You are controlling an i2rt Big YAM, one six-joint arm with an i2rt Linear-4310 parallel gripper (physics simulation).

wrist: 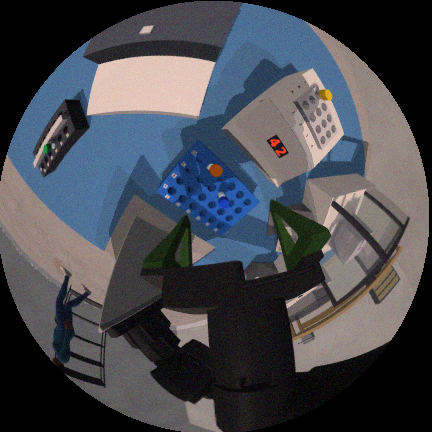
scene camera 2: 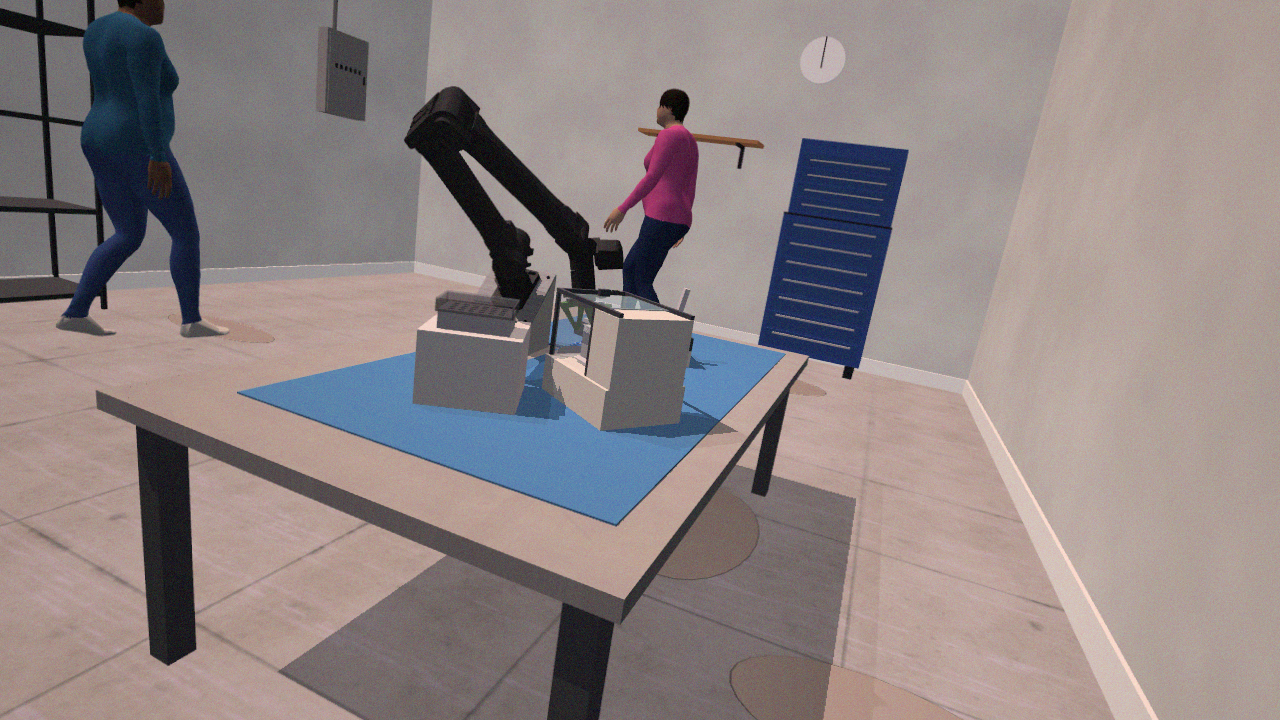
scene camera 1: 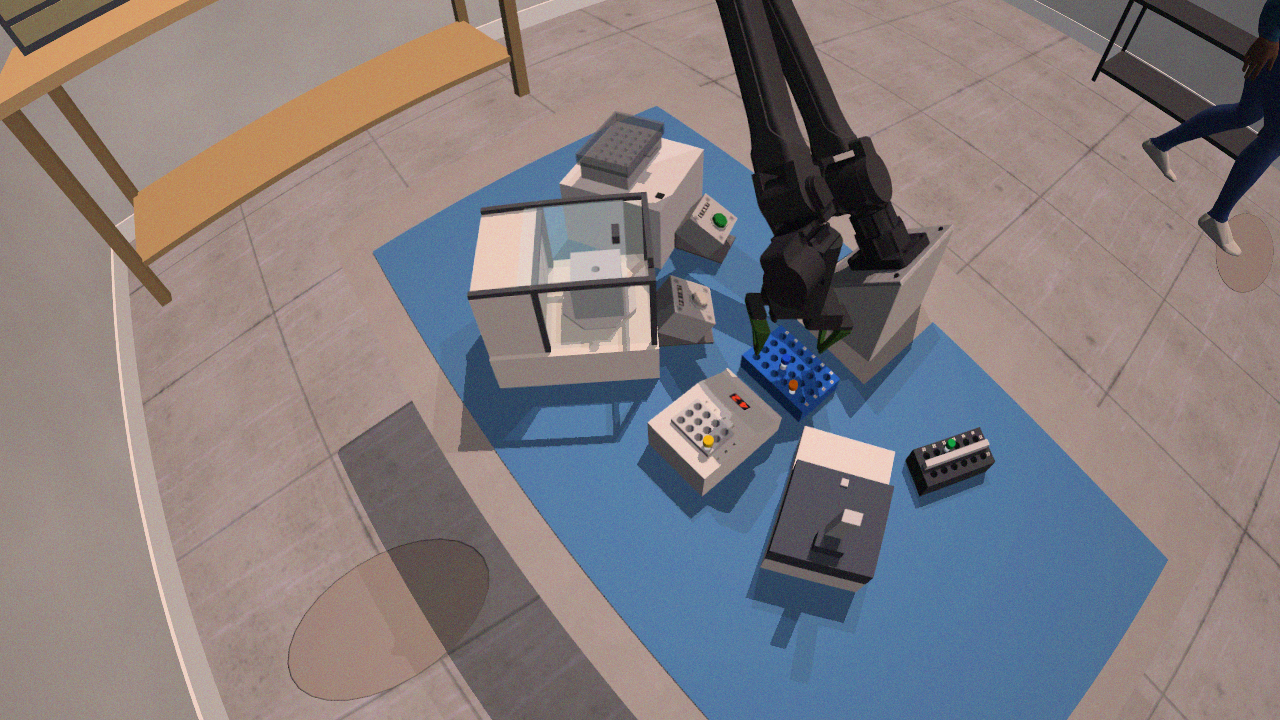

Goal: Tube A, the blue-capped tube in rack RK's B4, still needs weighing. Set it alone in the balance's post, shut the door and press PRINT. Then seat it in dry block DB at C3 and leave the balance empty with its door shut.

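Seen in the pictures: gripper, between the fingertips: (wrist: 228, 210) (scene camera 1: 788, 351); arm's base, origin of its link: (wrist: 134, 313) (scene camera 2: 516, 289) (scene camera 1: 890, 256).
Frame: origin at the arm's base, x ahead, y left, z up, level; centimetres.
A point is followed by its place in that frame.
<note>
Tube A, the blue-capped tube (scene camera 1: 786, 360) @(x 21.5, y -1.9, z -8.8 cm) (wrist: 223, 202) @(x 21.2, y -2.0, z -8.8 cm), stands upright in the blue rack (scene camera 1: 774, 390) @(x 24.5, y -0.8, z -12.4 cm) (wrist: 197, 150) @(x 23.8, y 4.2, z -11.3 cm). My gripper (scene camera 1: 789, 351) @(x 21.5, y -2.0, z -6.6 cm) (wrist: 228, 210) @(x 21.5, y -2.0, z -6.6 cm) is open and empty above the rack, its green fingers apart on either side of the blue cap as the wrist view shows it; their height over it is unclear. The glass-walled balance (scene camera 1: 572, 368) @(x 44.3, y -22.1, z -10.2 cm) (scene camera 2: 644, 376) @(x 47.3, y -37.2, z -4.4 cm) (wrist: 325, 192) @(x 34.6, y -14.6, z -8.6 cm) shows no tube on its pan; I cannot tell how its door stands. The dry block (scene camera 1: 682, 458) @(x 42.9, y -0.8, z -8.4 cm) (wrist: 255, 120) @(x 30.9, y 2.2, z -9.5 cm) has a red display reading 42 and holds a yellow-capped tube (scene camera 1: 708, 441) @(x 39.9, y 0.6, z -5.5 cm) (wrist: 326, 94) @(x 39.4, y 0.6, z -5.5 cm).
An orange-capped tube (scene camera 1: 793, 385) @(x 23.8, y 1.6, z -8.9 cm) (wrist: 215, 170) @(x 23.6, y 1.5, z -8.8 cm) stands near tube A. A box with a grey knob (scene camera 1: 699, 301) @(x 24.4, y -17.0, z -7.1 cm) stands beside the balance, one with a green button (scene camera 1: 719, 220) @(x 9.7, y -27.0, z -7.2 cm) behind it. A dark-lidded device (scene camera 1: 841, 514) @(x 39.4, y 20.3, z 4.4 cm) and a black rack (scene camera 1: 953, 476) @(x 16.0, y 28.6, z -10.6 cm) (wrist: 76, 116) @(x 18.5, y 23.1, z -12.2 cm) stand farther off.
</note>
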